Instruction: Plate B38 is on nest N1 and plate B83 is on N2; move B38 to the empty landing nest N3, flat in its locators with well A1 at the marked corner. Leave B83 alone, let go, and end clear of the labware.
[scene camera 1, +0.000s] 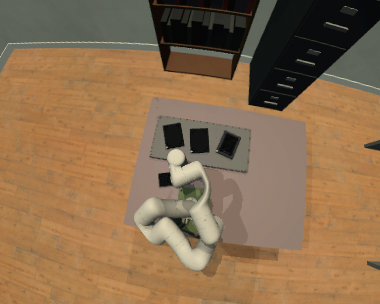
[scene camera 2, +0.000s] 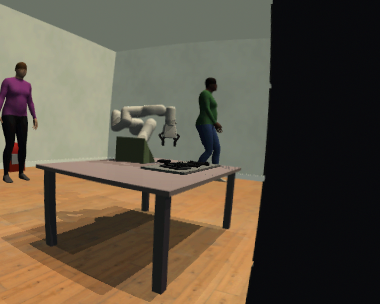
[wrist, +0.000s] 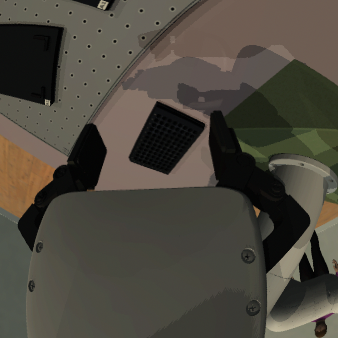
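A black plate with a grid of wells (scene camera 1: 164, 179) (wrist: 167, 137) lies on the table, off the pegboard; its name cannot be read. Three dark nest positions stand on the pegboard: left (scene camera 1: 173, 135) (wrist: 25, 65), middle (scene camera 1: 199, 140) and right (scene camera 1: 228, 144), which is turned askew and has a raised rim. The left one shows corner locators and a small corner label in the wrist view. Which is N1, N2 or N3, and which plates they bear, I cannot tell. My gripper (scene camera 2: 168, 144) (wrist: 152, 130) is open and empty, high above the table, with the welled plate below it in the wrist view.
The grey pegboard (scene camera 1: 240, 161) (wrist: 102, 47) lies on the pinkish table (scene camera 1: 280, 175) (scene camera 2: 100, 171). The green base block (scene camera 2: 131, 149) stands behind it. A bookcase (scene camera 1: 235, 62) and a dark cabinet (scene camera 1: 280, 75) stand beyond the table. A person in green (scene camera 2: 208, 110) stands behind the table.
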